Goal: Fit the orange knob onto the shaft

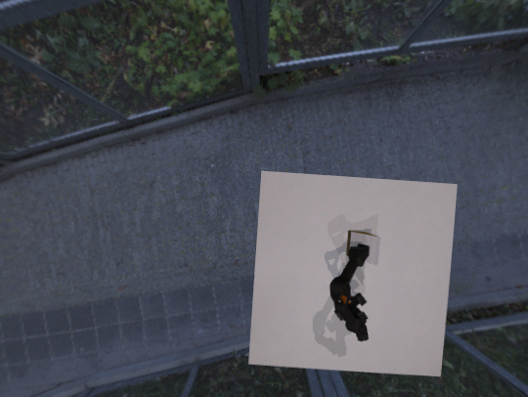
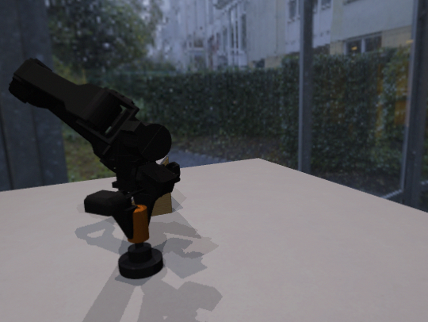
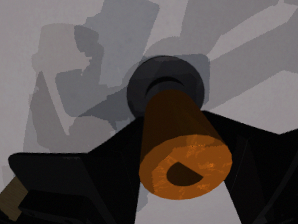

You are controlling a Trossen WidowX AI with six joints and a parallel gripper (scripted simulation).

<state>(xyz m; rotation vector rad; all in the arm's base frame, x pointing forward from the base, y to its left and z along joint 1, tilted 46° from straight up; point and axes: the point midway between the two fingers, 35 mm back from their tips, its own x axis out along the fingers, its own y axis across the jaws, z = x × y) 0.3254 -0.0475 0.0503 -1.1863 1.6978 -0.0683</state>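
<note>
My gripper tip is 2 cm below the orange knob. The rest, counted from my gripper tip: dark round pedestal: 4 cm below.
</note>
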